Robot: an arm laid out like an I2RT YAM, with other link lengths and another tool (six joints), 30 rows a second.
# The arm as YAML. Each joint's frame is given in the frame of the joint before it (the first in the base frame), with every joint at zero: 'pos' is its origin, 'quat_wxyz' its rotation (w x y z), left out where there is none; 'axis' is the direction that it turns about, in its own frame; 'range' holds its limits. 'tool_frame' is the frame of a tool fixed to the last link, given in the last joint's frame.
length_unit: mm
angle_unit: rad
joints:
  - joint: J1
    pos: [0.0, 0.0, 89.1]
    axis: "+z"
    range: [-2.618, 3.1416]
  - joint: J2
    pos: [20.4, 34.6, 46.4]
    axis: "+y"
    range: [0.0, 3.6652]
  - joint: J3
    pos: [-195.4, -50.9, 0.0]
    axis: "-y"
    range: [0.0, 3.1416]
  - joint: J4
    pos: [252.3, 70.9, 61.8]
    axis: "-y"
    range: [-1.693, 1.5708]
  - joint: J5
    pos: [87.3, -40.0, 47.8]
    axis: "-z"
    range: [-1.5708, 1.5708]
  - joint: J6
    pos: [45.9, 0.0, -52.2]
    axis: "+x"
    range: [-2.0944, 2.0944]
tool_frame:
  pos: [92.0, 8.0, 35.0]
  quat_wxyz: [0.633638, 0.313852, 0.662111, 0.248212]
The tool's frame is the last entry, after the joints.
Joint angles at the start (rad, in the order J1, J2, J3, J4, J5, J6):
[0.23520 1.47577 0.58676 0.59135 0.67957 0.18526]
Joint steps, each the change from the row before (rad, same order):
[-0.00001 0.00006 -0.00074 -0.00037 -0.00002 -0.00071]
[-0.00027 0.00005 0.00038 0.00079 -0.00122 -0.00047]
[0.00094 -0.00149 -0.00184 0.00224 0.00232 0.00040]
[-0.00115 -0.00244 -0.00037 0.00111 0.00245 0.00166]
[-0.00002 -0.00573 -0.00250 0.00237 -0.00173 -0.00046]
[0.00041 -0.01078 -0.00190 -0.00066 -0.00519 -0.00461]
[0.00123 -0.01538 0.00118 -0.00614 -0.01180 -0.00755]
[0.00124 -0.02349 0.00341 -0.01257 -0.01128 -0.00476]
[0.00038 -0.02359 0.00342 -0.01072 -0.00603 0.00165]
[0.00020 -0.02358 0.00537 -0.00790 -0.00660 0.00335]
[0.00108 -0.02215 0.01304 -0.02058 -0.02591 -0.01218]
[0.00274 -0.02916 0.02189 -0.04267 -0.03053 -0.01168]
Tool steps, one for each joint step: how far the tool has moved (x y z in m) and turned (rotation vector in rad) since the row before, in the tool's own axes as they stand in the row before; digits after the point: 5 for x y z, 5 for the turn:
[0.00023 -0.00035 0.00002 0.00076 0.00035 -0.00149]
[-0.00008 0.00030 0.00002 -0.00121 0.00040 0.00026]
[-0.00029 -0.00001 -0.00047 -0.00062 -0.00193 0.00158]
[-0.00137 0.00022 -0.00006 0.00000 -0.00379 0.00433]
[-0.00106 0.00097 -0.00082 -0.00458 -0.00057 0.00315]
[-0.00147 0.00244 -0.00144 -0.00846 0.00126 0.00034]
[-0.00156 0.00467 -0.00204 -0.01409 0.00618 -0.00197]
[-0.00357 0.00651 -0.00281 -0.01649 0.00446 0.00332]
[-0.00493 0.00610 -0.00271 -0.01440 -0.00066 0.01156]
[-0.00577 0.00725 -0.00286 -0.01783 -0.00193 0.01623]
[-0.00255 0.00988 -0.00269 -0.02485 0.01543 -0.00537]
[-0.00291 0.01227 -0.00343 -0.02464 0.02255 -0.00973]

